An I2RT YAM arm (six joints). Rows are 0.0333 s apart.
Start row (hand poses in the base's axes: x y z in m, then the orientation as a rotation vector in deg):
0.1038 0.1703 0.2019 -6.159 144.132 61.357
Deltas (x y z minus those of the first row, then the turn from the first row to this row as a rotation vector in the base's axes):
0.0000 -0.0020 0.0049 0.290 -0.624 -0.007
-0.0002 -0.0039 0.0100 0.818 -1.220 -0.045
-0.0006 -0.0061 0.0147 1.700 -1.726 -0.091
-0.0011 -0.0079 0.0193 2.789 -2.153 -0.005
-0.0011 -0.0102 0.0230 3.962 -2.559 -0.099
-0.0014 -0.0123 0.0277 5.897 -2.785 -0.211
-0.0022 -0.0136 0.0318 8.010 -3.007 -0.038
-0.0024 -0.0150 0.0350 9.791 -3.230 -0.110
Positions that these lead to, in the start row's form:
0.1038 0.1683 0.2068 -6.385 143.413 61.520
0.1036 0.1664 0.2119 -6.490 142.578 61.971
0.1032 0.1642 0.2166 -6.440 141.618 62.878
0.1027 0.1624 0.2212 -6.457 140.628 64.108
0.1027 0.1601 0.2249 -6.213 139.562 65.366
0.1024 0.1580 0.2296 -5.644 138.180 67.586
0.1016 0.1567 0.2337 -5.378 136.712 70.110
0.1014 0.1553 0.2369 -4.900 135.373 72.116

